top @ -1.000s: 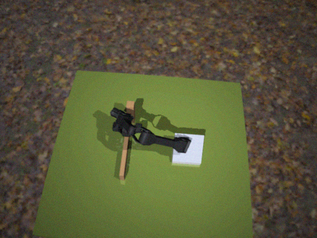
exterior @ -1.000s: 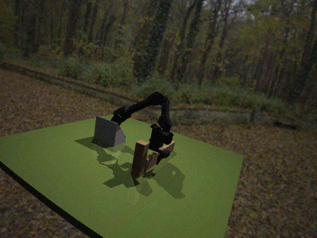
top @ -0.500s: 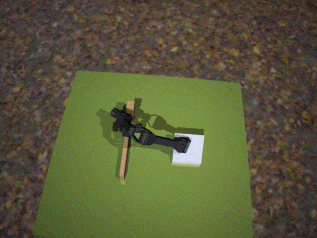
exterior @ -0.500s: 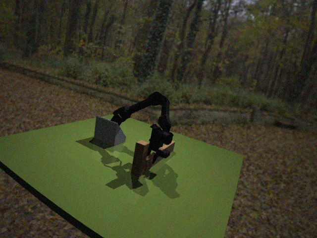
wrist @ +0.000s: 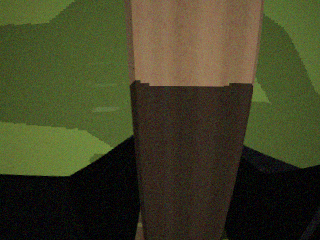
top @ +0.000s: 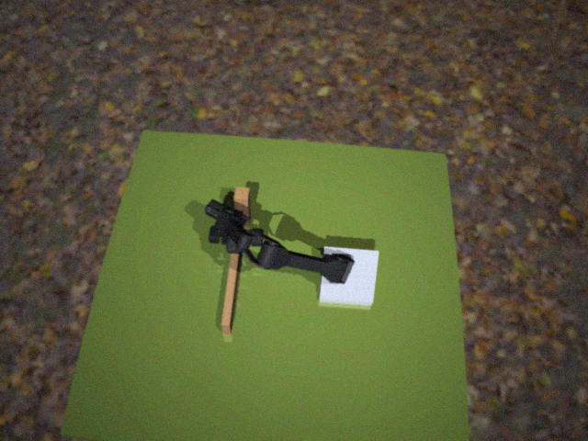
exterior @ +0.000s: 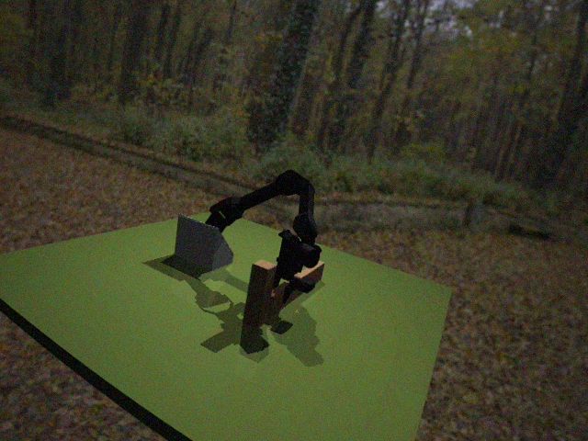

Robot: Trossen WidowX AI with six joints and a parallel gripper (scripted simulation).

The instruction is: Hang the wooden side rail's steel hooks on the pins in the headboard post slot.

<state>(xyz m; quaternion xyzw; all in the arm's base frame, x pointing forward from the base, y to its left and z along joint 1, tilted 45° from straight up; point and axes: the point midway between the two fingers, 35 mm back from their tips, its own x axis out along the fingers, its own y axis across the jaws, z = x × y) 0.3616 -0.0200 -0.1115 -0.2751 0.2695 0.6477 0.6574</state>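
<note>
My gripper tip is now 10 mm past the wooden headboard post, 130 mm to the left of it and 70 mm below it.
</note>
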